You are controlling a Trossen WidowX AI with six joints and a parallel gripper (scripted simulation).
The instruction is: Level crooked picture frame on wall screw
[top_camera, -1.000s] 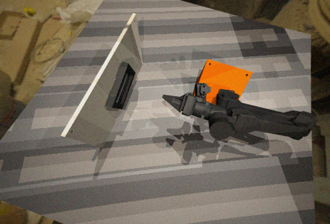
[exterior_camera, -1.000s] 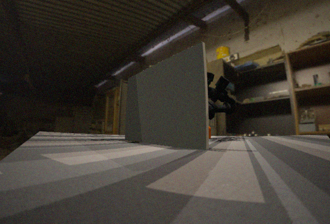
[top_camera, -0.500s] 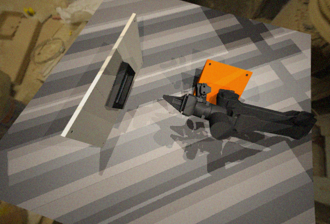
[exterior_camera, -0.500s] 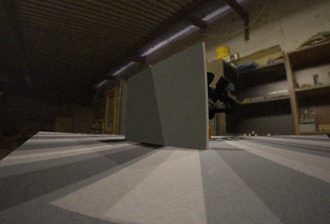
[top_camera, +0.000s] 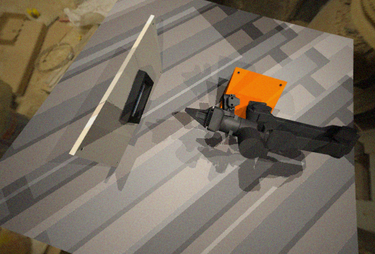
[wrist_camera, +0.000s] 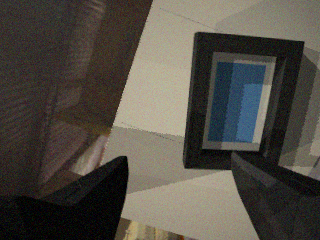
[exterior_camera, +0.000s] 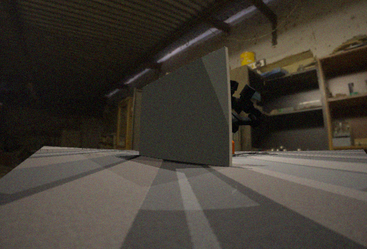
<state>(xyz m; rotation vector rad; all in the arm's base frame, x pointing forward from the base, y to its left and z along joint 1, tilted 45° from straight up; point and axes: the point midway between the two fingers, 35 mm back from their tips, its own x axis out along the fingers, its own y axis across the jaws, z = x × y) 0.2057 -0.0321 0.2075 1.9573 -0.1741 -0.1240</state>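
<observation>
My gripper tip is now 180 mm short of the picture frame, 90 mm above it and 40 mm to the left of it. Also, from my gripper tip: grey wall panel 190 mm ahead, 90 mm below, 40 mm to the right.
</observation>
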